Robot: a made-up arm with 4 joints.
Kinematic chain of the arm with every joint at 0, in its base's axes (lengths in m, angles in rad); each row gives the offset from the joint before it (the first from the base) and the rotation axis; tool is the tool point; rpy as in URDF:
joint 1: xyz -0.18 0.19 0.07 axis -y
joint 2: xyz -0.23 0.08 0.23 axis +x
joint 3: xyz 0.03 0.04 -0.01 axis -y
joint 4: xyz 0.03 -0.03 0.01 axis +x
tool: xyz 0 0.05 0.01 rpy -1.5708 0 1.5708
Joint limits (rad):
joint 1: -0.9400..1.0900
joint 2: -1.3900..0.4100
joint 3: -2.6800..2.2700
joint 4: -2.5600..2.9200
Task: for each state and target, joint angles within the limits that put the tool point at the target. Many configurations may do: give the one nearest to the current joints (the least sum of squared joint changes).
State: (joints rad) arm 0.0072 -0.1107 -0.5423 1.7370
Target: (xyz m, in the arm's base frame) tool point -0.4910 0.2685 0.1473
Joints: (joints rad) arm 0.7895 -0.1131 -0.1039 1.7049
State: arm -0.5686 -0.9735 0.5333 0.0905
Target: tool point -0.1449 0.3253 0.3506
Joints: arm -0.9329 -1.1135 0.8411 0.2684
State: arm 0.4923 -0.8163 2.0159 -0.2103
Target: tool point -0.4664 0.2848 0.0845
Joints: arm 0.5879 -1.3900 2.2597 -0.1088
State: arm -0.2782 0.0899 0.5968 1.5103
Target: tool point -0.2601 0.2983 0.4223
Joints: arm -0.4849 -0.0288 1.0433 1.0332
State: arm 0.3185 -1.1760 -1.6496 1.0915
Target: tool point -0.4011 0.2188 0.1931
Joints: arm 0.4305 -1.3877 -1.8402 1.2535
